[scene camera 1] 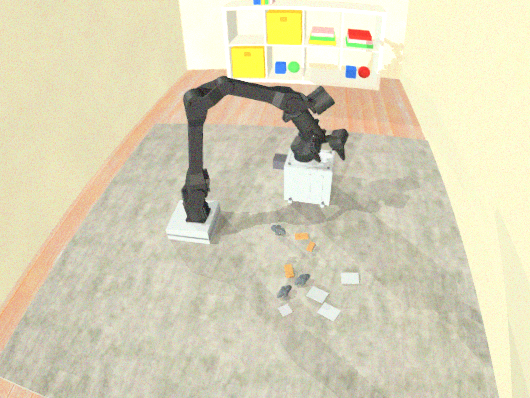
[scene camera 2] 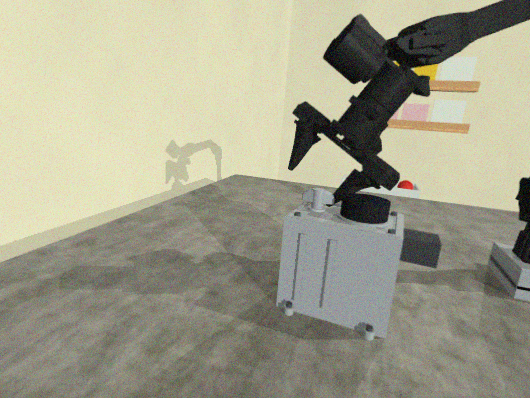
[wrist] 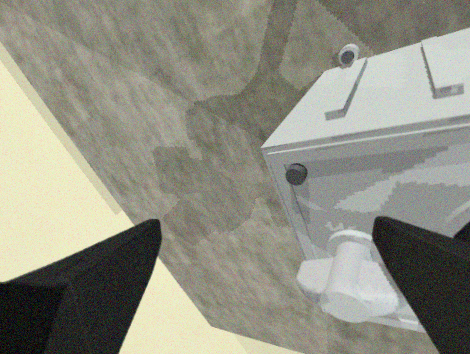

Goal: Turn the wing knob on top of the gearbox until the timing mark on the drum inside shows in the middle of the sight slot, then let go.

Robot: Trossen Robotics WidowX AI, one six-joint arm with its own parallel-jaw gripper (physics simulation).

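Places are measured from the arm's base along level axes (x ahead, y left, z up), in metres.
Pixels of known places: gripper, fingertip midpoint: (scene camera 1: 332,160) (scene camera 2: 307,187) (wrist: 266,228); arm's base, origin of the base link: (scene camera 1: 198,215).
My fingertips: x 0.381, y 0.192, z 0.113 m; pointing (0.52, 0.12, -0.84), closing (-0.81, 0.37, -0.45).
Note:
For each thing: its middle in the pictures, then the offset to it from my fingertips. "pt": a spot on its surface instead. Level surfaces: height alone.
- pale grey gearbox, body centre: (scene camera 2: 358,251) (scene camera 1: 303,170) dx -0.092, dy +0.037, dz -0.075 m
- raised black round cap, surface spot: (scene camera 2: 365,209) pt dx -0.094, dy +0.069, dz -0.003 m
- dark block, surface spot: (scene camera 2: 421,248) pt dx -0.168, dy +0.061, dz -0.045 m
- mat, its level: dz -0.161 m
The pale grey gearbox (scene camera 1: 307,187) (scene camera 2: 350,280) (wrist: 395,102) stands upright on the mat. Its light grey wing knob (scene camera 2: 318,199) (wrist: 352,292) sits near one corner of the top, beside a raised black round cap (scene camera 2: 365,209). My gripper (scene camera 1: 330,159) (scene camera 2: 312,186) (wrist: 266,228) is open and empty, tilted over the gearbox. One fingertip is low between the knob and the cap, close to the knob; the other is higher, out past the knob's far side. In the wrist view the knob shows near the right finger. The sight slot and timing mark cannot be made out.
A dark block (scene camera 1: 280,161) (scene camera 2: 421,248) sticks out from the gearbox's side. Orange pieces (scene camera 1: 289,271), dark grey winged pieces (scene camera 1: 302,279) and pale flat plates (scene camera 1: 350,278) lie on the mat (scene camera 1: 150,310). A white shelf unit (scene camera 1: 304,45) stands at the back.

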